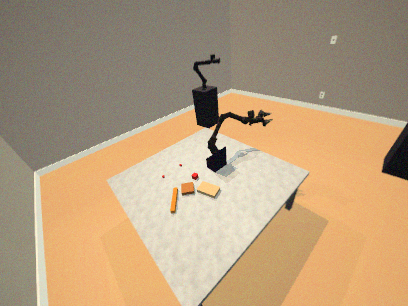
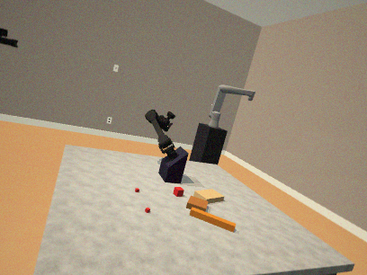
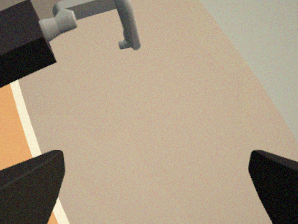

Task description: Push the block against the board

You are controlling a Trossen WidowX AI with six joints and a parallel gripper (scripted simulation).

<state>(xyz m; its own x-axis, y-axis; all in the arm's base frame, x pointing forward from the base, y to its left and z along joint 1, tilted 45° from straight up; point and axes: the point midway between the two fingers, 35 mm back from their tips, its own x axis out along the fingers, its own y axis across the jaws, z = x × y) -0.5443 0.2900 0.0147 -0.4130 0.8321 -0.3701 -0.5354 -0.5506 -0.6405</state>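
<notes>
My gripper tip is now 82 cm short of the red cube, 27 cm to the left of it and 30 cm above it. Round my gripper tip: orange board: 110 cm ahead, 22 cm to the right, 30 cm below; tan flat block: 86 cm ahead, 8 cm to the right, 30 cm below; brown square block: 96 cm ahead, 22 cm to the right, 30 cm below.
</notes>
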